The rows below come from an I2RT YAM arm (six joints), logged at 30 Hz.
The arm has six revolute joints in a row. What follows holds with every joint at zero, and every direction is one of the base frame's. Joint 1 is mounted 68.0 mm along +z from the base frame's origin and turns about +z. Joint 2 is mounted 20.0 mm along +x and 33.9 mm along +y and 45.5 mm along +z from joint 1 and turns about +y. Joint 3 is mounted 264.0 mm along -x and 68.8 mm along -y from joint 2 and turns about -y. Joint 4 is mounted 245.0 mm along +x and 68.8 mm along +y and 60.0 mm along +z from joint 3 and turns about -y. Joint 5 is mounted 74.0 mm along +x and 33.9 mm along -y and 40.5 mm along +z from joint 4 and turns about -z. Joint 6 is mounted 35.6 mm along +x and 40.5 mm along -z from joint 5 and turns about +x. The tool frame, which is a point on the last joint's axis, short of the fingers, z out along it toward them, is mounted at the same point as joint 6; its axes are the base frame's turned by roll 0.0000, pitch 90.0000 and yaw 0.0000 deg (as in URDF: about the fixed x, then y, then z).
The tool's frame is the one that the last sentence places.
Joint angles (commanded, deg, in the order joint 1, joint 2, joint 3, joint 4, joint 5, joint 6), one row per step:
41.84 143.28 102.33 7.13 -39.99 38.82
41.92 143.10 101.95 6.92 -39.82 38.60
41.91 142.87 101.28 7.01 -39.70 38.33
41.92 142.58 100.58 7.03 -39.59 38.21
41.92 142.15 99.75 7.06 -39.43 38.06
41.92 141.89 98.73 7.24 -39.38 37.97
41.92 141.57 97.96 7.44 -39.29 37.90
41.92 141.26 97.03 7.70 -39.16 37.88
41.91 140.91 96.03 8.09 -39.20 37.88
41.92 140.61 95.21 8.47 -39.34 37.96
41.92 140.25 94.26 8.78 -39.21 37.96
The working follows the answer.
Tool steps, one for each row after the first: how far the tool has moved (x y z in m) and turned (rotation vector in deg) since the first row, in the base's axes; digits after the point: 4 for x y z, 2 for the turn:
-0.0014 -0.0004 -0.0008 -0.35 0.04 0.03
-0.0027 -0.0017 -0.0022 -0.65 0.02 0.04
-0.0042 -0.0030 -0.0033 -0.96 0.16 0.01
-0.0059 -0.0047 -0.0038 -1.29 0.24 -0.05
-0.0081 -0.0066 -0.0067 -1.70 0.57 -0.05
-0.0096 -0.0081 -0.0076 -1.91 0.66 -0.09
-0.0115 -0.0099 -0.0094 -2.21 0.86 -0.18
-0.0135 -0.0118 -0.0110 -2.36 1.07 -0.16
-0.0153 -0.0132 -0.0120 -2.39 1.30 -0.07
-0.0173 -0.0150 -0.0134 -2.64 1.45 -0.17

Tool pose at each row, in the base's axes (x y z in m, rotation vector in deg; rounded; the steps above come from the unrounded poses):
0.3871 0.3773 0.0997 -30.22 136.32 85.37
0.3857 0.3770 0.0990 -30.32 136.67 85.02
0.3845 0.3756 0.0976 -30.42 136.90 84.67
0.3829 0.3743 0.0964 -30.37 137.28 84.40
0.3812 0.3727 0.0959 -30.31 137.61 84.06
0.3790 0.3707 0.0931 -30.20 138.22 83.79
0.3775 0.3692 0.0921 -30.14 138.46 83.59
0.3756 0.3675 0.0903 -29.97 138.86 83.33
0.3736 0.3656 0.0888 -29.90 139.15 83.29
0.3718 0.3642 0.0877 -29.88 139.36 83.43
0.3698 0.3623 0.0864 -29.70 139.68 83.21

